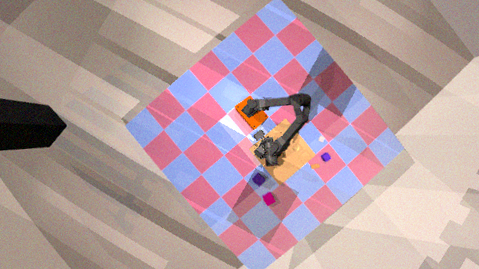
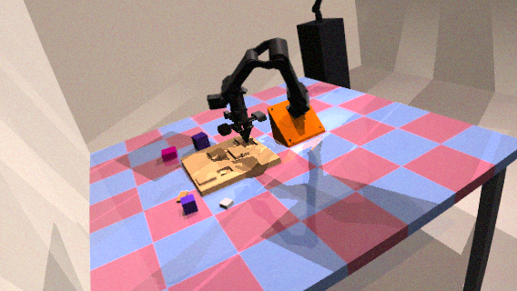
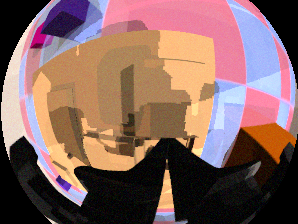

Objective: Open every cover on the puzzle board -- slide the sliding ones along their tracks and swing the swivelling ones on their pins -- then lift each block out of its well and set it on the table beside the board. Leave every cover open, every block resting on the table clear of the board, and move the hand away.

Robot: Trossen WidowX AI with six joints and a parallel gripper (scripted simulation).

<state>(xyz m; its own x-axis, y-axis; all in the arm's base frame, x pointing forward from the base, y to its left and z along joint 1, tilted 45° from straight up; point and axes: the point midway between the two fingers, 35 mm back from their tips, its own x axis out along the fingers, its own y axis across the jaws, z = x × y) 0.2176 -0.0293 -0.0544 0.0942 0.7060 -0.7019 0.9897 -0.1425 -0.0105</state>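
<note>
The tan puzzle board lies 11 cm ahead of my gripper tip and 4 cm to the left of it. Also, from my gripper tip: magenta block 26 cm ahead, 23 cm to the right, 1 cm below; then orange piece 33 cm ahead, 12 cm to the left, 2 cm below.
</note>
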